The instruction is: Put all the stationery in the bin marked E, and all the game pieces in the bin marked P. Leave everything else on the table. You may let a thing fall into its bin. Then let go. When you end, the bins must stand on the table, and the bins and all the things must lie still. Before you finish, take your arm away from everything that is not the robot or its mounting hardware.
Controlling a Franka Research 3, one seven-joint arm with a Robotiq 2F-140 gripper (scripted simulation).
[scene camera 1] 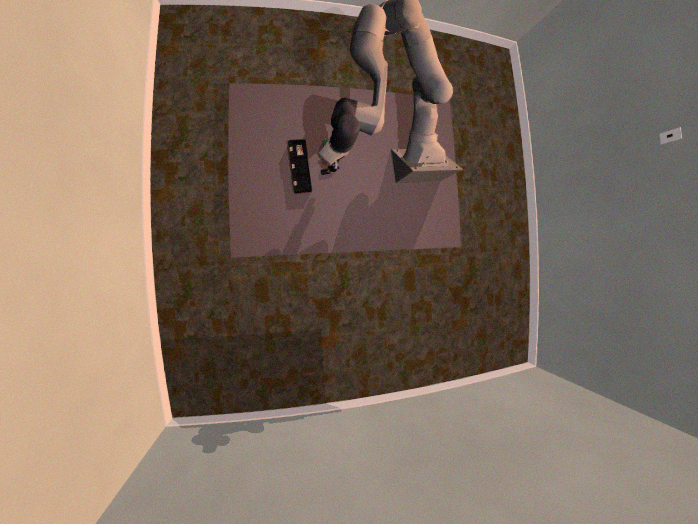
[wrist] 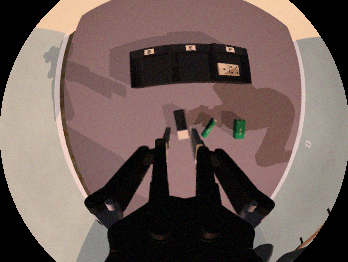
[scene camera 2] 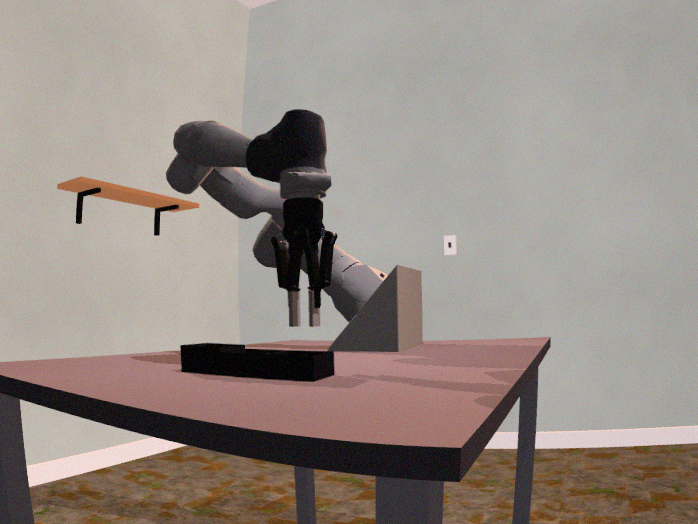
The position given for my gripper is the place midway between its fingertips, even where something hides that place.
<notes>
I see my gripper (scene camera 2: 304,326) and a black bin row (scene camera 2: 206,358).
The black bin row shows as well in scene camera 1 (scene camera 1: 302,181) and in the wrist view (wrist: 152,65). My gripper is seen too in the wrist view (wrist: 180,135).
</notes>
